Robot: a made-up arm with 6 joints.
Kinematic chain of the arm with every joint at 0, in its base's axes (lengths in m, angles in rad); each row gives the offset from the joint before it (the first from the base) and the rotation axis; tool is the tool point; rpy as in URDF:
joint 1: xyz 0 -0.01 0.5 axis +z
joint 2: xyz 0 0.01 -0.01 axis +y
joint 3: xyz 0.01 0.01 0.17 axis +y
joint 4: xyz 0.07 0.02 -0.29 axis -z
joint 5: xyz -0.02 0.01 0 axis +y
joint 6: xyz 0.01 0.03 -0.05 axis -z
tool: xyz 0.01 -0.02 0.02 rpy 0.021 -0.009 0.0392
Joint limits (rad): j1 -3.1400..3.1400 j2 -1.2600..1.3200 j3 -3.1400..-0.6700 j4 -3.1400..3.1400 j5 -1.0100..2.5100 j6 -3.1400..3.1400
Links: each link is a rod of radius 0.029 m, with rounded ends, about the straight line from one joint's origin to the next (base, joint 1, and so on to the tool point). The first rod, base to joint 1, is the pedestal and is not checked.
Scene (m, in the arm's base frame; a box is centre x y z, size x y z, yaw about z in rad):
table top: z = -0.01
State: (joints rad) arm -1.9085 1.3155 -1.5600 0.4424 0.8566 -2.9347
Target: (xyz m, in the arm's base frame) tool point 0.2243 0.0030 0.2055
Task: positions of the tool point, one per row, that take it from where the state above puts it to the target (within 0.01 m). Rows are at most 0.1 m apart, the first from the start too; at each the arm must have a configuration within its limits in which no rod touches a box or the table.
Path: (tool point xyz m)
1: 0.0986 -0.2961 0.2255
2: 0.1709 -0.2358 0.2182
3: 0.2172 -0.1593 0.2125
4: 0.2348 -0.0764 0.2082
5: 0.2243 0.0030 0.2055

